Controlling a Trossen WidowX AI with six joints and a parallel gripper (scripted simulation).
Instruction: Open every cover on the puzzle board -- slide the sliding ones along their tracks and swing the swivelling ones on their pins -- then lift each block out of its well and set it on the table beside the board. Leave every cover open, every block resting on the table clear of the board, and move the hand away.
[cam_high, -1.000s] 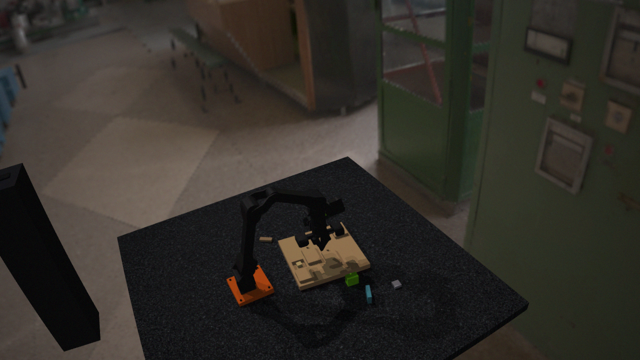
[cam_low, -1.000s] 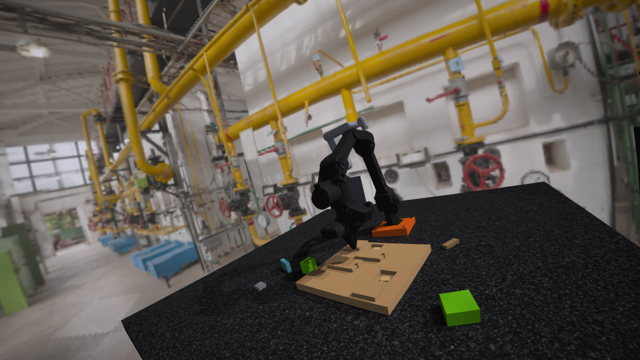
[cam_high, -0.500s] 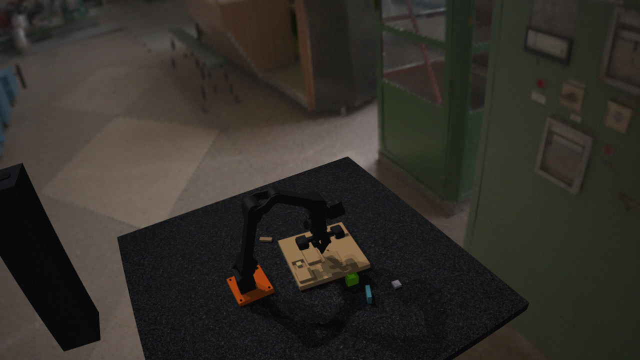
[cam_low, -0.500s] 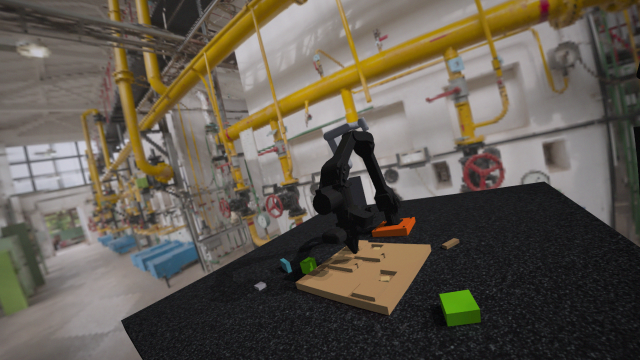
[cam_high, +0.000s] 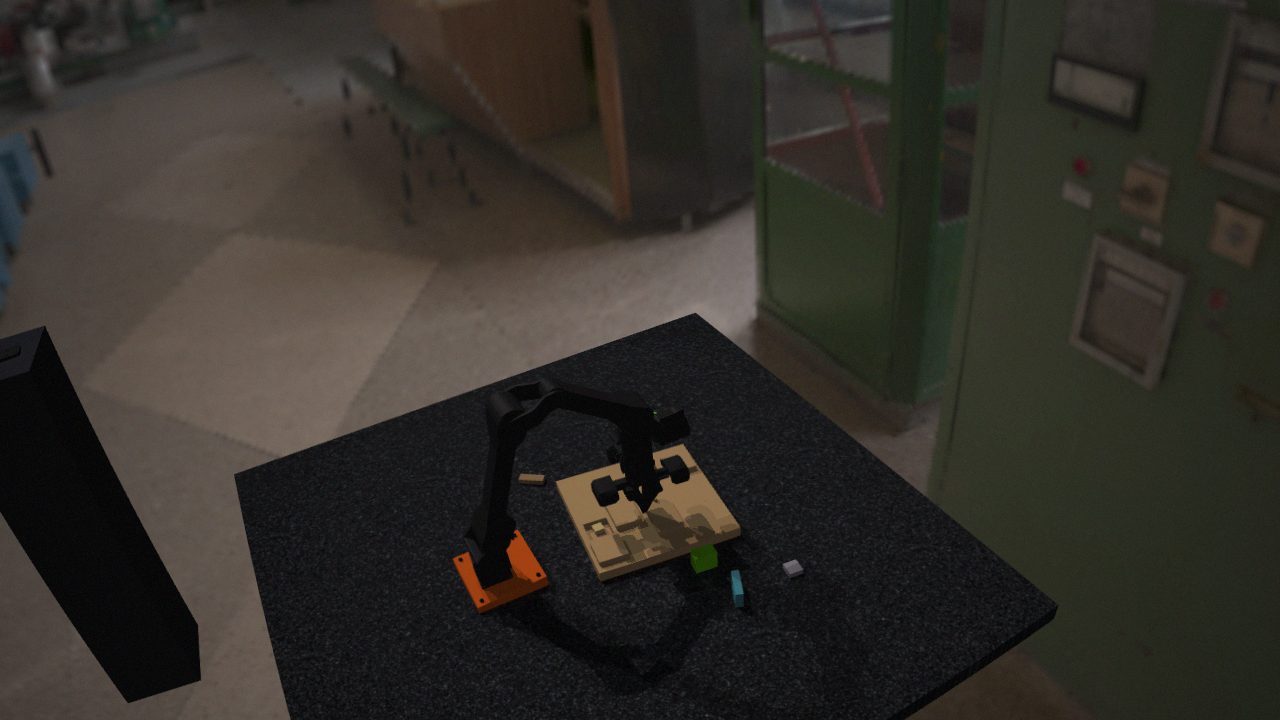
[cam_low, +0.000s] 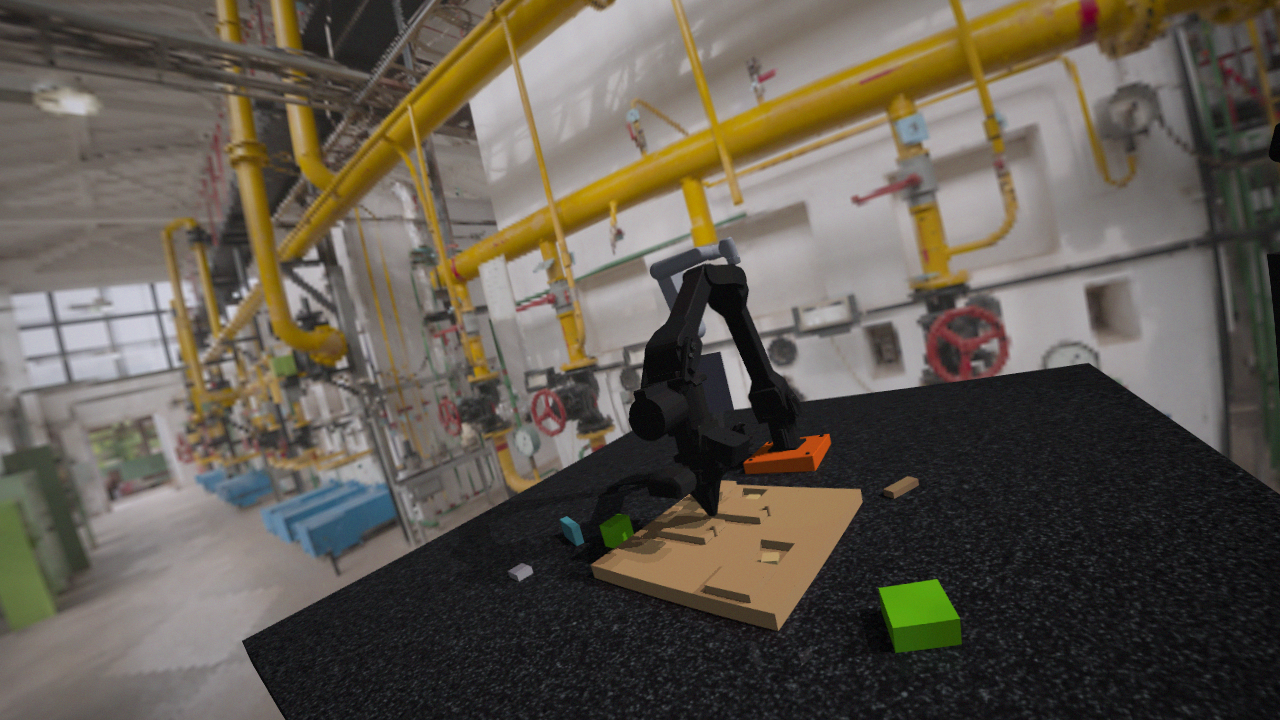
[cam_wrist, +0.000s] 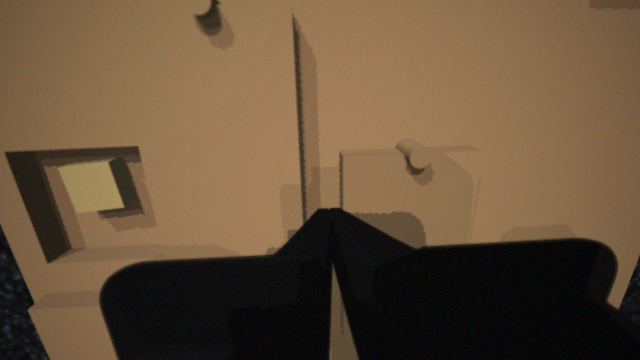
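The tan puzzle board is 10 mm ahead of my gripper tip, 30 mm to the left of it and 10 mm below it. The rest, counted from my gripper tip: teal block (70 mm ahead, 260 mm to the right, 20 mm below); then grey block (190 mm ahead, 260 mm to the right, 30 mm below); then small green cube (50 mm ahead, 160 mm to the right, 20 mm below).
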